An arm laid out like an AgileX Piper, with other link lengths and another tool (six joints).
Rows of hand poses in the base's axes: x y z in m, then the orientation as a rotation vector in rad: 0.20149, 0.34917, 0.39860, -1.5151, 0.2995, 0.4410; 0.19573, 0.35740, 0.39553, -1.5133, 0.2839, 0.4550; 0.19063, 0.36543, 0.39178, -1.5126, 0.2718, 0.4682; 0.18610, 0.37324, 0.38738, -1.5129, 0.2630, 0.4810; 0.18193, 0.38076, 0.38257, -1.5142, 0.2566, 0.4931; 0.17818, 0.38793, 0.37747, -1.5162, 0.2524, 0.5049; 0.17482, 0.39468, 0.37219, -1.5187, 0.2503, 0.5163; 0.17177, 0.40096, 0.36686, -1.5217, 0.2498, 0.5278; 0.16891, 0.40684, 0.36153, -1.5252, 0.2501, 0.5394; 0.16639, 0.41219, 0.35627, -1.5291, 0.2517, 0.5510; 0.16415, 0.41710, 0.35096, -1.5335, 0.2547, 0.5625; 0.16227, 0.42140, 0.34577, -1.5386, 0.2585, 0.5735; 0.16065, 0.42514, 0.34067, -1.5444, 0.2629, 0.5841; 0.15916, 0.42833, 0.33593, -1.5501, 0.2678, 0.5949; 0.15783, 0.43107, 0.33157, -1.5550, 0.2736, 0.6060; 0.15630, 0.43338, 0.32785, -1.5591, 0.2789, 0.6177; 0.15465, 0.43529, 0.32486, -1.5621, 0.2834, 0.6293; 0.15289, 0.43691, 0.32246, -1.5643, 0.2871, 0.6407; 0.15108, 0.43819, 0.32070, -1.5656, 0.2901, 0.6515; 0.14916, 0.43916, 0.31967, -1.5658, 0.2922, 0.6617; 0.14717, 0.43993, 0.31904, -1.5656, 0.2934, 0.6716; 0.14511, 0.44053, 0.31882, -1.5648, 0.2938, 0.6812; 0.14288, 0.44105, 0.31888, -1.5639, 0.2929, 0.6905
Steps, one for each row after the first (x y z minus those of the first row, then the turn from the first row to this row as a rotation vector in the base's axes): -0.00576, 0.00823, -0.00307, 0.0058, -0.0009, 0.0179; -0.01086, 0.01626, -0.00682, 0.0096, -0.0002, 0.0335; -0.01539, 0.02407, -0.01122, 0.0116, 0.0022, 0.0471; -0.01956, 0.03159, -0.01603, 0.0120, 0.0056, 0.0591; -0.02331, 0.03876, -0.02113, 0.0111, 0.0102, 0.0697; -0.02667, 0.04551, -0.02641, 0.0093, 0.0157, 0.0788; -0.02972, 0.05179, -0.03174, 0.0066, 0.0223, 0.0872; -0.03258, 0.05767, -0.03707, 0.0032, 0.0294, 0.0953; -0.03510, 0.06302, -0.04233, -0.0010, 0.0372, 0.1027; -0.03734, 0.06793, -0.04764, -0.0059, 0.0458, 0.1093; -0.03922, 0.07223, -0.05283, -0.0118, 0.0545, 0.1153; -0.04084, 0.07597, -0.05793, -0.0184, 0.0633, 0.1208; -0.04233, 0.07916, -0.06267, -0.0251, 0.0724, 0.1260; -0.04366, 0.08190, -0.06703, -0.0313, 0.0824, 0.1308; -0.04519, 0.08421, -0.07075, -0.0367, 0.0925, 0.1361; -0.04684, 0.08612, -0.07374, -0.0408, 0.1022, 0.1416; -0.04860, 0.08774, -0.07614, -0.0440, 0.1114, 0.1473; -0.05041, 0.08902, -0.07790, -0.0462, 0.1198, 0.1528; -0.05233, 0.08999, -0.07893, -0.0472, 0.1274, 0.1582; -0.05432, 0.09076, -0.07956, -0.0475, 0.1344, 0.1639; -0.05638, 0.09136, -0.07978, -0.0471, 0.1407, 0.1698; -0.05861, 0.09188, -0.07972, -0.0464, 0.1460, 0.1761
